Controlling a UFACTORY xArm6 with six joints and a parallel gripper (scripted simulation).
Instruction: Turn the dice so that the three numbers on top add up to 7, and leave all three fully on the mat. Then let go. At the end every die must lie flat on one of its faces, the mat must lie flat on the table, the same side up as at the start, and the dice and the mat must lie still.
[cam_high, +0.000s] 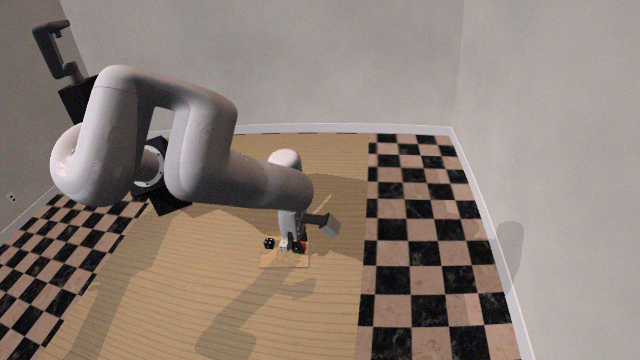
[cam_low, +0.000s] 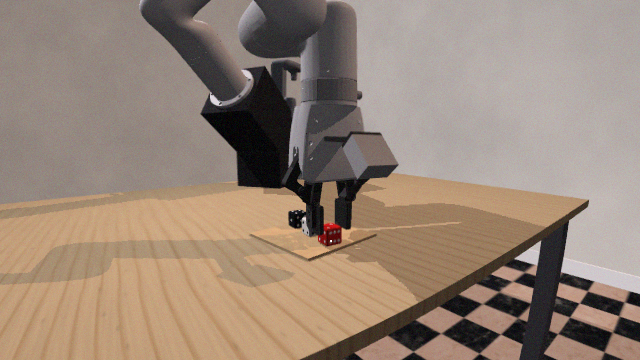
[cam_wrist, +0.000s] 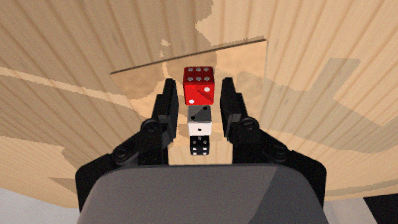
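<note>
Now: hand 3 cm above the red die. The rest, counted from my hand: white die: 5 cm behind, 1 cm to the left, 3 cm below; tan mat: 5 cm behind, 1 cm to the left, 4 cm below; black die: 9 cm behind, 2 cm to the left, 3 cm below.
</note>
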